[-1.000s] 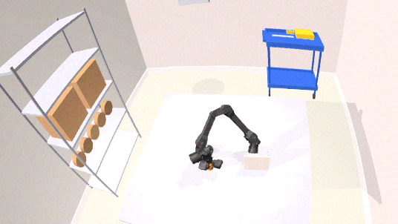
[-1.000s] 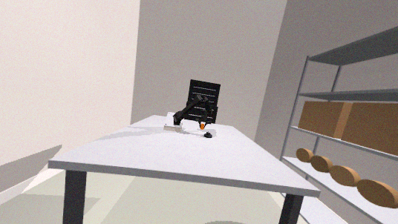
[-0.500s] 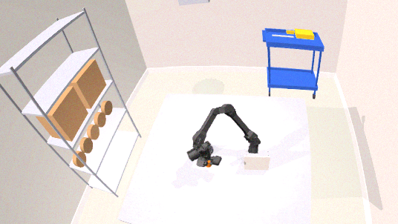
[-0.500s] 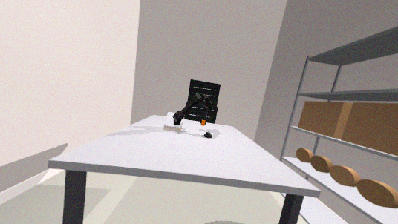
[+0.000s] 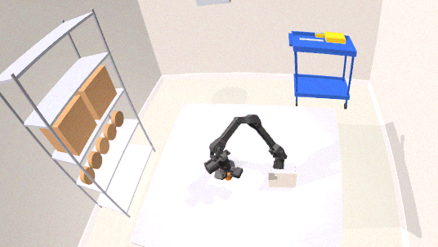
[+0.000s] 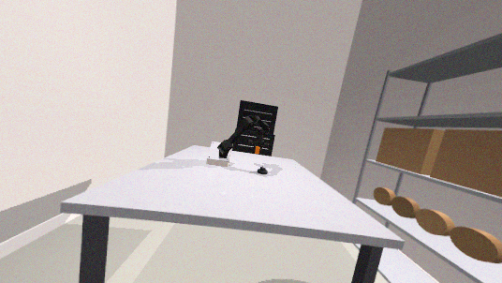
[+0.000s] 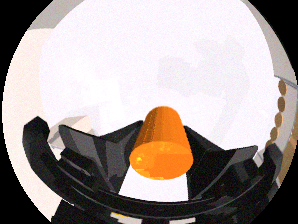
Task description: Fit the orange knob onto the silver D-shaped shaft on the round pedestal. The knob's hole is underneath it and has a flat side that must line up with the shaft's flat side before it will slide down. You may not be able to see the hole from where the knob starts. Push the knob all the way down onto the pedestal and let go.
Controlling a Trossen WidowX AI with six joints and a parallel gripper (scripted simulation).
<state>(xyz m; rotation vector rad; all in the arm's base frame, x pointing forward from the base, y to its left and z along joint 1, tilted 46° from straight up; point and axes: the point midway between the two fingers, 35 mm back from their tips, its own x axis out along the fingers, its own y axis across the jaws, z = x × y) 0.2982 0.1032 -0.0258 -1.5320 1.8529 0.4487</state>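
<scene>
Now: the pedestal 4 cm ahead of my gripper tip, 17 cm to the right of it and 10 cm below it. Round my gripper tip: orange knob: 3 cm above.
</scene>
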